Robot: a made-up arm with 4 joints. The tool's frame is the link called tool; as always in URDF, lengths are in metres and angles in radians. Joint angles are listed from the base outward. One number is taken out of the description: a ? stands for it. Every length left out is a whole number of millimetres.
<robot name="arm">
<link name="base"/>
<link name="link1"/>
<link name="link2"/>
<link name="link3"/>
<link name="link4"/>
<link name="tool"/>
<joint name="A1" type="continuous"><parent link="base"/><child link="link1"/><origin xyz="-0.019 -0.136 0.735" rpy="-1.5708 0 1.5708"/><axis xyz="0 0 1"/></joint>
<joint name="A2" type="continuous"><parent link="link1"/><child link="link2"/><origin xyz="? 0.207 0" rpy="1.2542 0.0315 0.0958"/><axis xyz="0 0 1"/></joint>
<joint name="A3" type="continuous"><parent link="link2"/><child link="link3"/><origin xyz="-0.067 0.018 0" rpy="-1.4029 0.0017 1.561"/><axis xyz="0 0 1"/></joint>
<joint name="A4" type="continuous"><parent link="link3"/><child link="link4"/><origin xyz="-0.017 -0.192 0" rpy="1.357 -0.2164 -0.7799"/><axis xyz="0 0 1"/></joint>
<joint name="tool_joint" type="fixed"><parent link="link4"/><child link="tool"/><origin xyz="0.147 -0.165 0" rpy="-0.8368 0.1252 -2.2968"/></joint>
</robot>
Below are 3 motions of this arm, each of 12 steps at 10 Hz.
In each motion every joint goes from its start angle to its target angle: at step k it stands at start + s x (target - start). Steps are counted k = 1, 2, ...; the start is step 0. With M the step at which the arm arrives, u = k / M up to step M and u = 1 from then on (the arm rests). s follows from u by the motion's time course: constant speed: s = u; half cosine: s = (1 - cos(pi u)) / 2; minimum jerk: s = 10 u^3 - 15 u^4 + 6 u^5.
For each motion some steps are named. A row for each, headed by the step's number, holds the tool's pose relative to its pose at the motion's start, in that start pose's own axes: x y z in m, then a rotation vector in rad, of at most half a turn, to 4 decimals.
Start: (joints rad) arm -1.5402 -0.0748 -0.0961 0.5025
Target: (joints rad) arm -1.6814 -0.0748 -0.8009 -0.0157
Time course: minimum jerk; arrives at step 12
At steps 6, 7, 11, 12:
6: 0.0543 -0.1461 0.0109 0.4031 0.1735 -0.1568
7: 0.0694 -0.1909 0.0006 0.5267 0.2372 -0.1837
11: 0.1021 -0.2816 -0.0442 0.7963 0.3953 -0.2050
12: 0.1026 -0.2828 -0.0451 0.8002 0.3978 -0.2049

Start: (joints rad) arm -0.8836 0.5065 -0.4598 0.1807
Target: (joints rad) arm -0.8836 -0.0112 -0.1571 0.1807
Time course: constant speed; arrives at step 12
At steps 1, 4, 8, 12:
1: -0.0027 0.0048 -0.0020 -0.0051 -0.0233 -0.0396
4: -0.0072 0.0201 -0.0081 -0.0213 -0.0874 -0.1613
8: -0.0042 0.0409 -0.0156 -0.0442 -0.1594 -0.3299
12: 0.0087 0.0598 -0.0213 -0.0678 -0.2149 -0.5045

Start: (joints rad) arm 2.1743 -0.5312 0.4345 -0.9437
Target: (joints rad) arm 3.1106 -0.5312 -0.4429 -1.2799
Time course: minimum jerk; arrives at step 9
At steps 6, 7, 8, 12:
6: 0.2149 -0.0608 -0.0460 -0.4750 0.6058 -0.2902
7: 0.2471 -0.0828 -0.0538 -0.5373 0.7098 -0.3805
8: 0.2617 -0.0951 -0.0571 -0.5647 0.7598 -0.4281
12: 0.2643 -0.0974 -0.0577 -0.5694 0.7687 -0.4369

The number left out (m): -0.04
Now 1 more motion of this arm.
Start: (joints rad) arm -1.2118 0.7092 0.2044 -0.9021
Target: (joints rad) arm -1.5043 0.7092 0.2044 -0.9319
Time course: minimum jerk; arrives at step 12
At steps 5, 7, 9, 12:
5: -0.0001 -0.0076 0.0111 0.0745 -0.0575 -0.0329
7: -0.0010 -0.0149 0.0205 0.1410 -0.1080 -0.0615
9: -0.0023 -0.0213 0.0277 0.1940 -0.1478 -0.0837
12: -0.0029 -0.0241 0.0306 0.2167 -0.1647 -0.0931

